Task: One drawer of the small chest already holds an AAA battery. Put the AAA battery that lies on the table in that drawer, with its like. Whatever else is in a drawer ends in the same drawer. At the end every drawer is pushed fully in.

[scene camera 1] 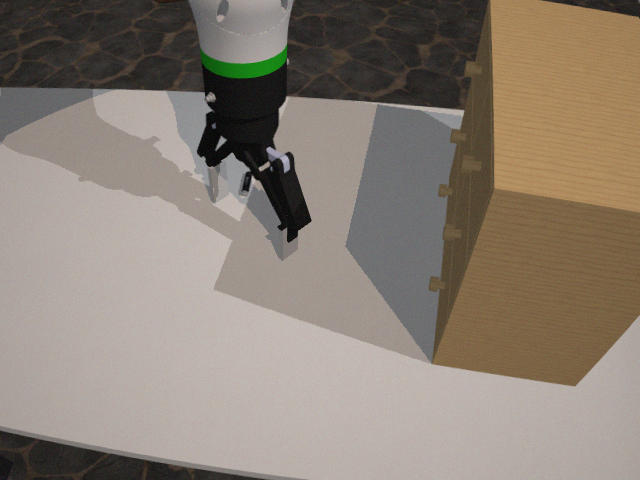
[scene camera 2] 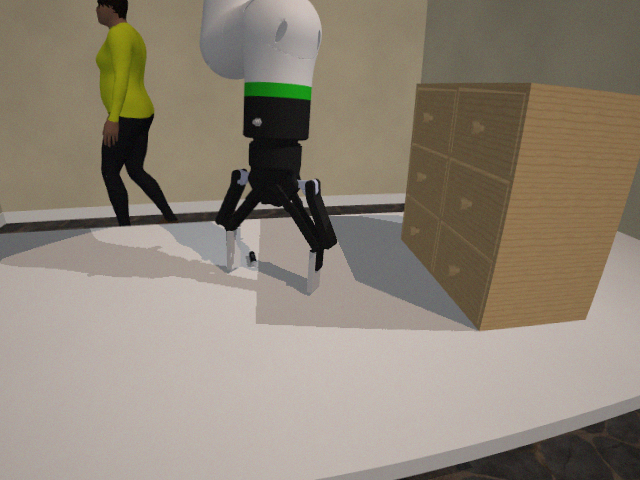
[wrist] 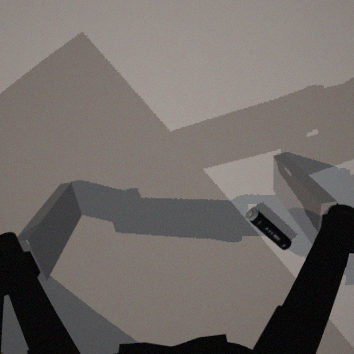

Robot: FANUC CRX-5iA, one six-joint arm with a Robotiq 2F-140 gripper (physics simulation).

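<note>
The AAA battery (scene camera 1: 245, 184) (scene camera 2: 252, 258) (wrist: 270, 228), black with a silver end, lies on its side on the white table (scene camera 1: 155, 351) (scene camera 2: 206, 382). My gripper (scene camera 1: 250, 226) (scene camera 2: 271, 280) (wrist: 173, 186) is wide open and empty, pointing down with its fingertips low, close to the table. The battery is off-centre, much nearer the finger at the right of the wrist view. The small wooden chest (scene camera 1: 542, 284) (scene camera 2: 563, 206) stands at the right in both scene views. Its drawers look shut, so their contents are hidden, including the other AAA battery.
The chest's drawer fronts, with small knobs, face the gripper's side of the table. Shadows of the chest and arm fall across the tabletop. A person in a yellow top (scene camera 2: 126, 67) stands beyond the table's far edge in scene camera 2.
</note>
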